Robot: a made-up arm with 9 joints. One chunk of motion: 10 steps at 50 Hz.
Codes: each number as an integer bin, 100 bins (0 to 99) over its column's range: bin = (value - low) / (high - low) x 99, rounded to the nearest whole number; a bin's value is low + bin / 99 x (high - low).
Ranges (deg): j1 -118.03..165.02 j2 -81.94..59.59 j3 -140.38..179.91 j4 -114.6..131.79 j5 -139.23..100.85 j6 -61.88..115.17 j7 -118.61..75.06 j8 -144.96..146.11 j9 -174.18..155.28
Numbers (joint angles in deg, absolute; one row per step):
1: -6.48 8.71 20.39 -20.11 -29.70 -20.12 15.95 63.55 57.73
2: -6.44 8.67 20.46 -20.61 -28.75 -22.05 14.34 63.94 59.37
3: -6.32 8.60 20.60 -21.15 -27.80 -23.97 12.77 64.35 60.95
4: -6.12 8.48 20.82 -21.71 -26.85 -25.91 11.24 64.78 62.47
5: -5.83 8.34 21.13 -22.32 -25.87 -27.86 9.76 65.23 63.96
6: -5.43 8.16 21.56 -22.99 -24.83 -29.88 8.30 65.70 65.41
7: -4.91 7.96 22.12 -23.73 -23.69 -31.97 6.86 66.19 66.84
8: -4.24 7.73 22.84 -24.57 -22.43 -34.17 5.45 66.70 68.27
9: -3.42 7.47 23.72 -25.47 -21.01 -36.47 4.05 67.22 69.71
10: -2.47 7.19 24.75 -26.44 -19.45 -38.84 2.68 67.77 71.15
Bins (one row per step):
1: 39 63 50 38 45 23 69 71 70
2: 39 63 50 38 46 22 68 71 70
3: 39 63 50 38 46 21 67 71 71
4: 39 63 50 37 46 20 66 71 71
5: 39 63 50 37 47 19 66 71 72
6: 39 63 50 37 47 18 65 72 72
7: 40 63 50 37 48 17 64 72 72
8: 40 63 50 36 48 15 63 72 73
9: 40 63 51 36 49 14 63 72 73
10: 40 62 51 35 49 13 62 72 74

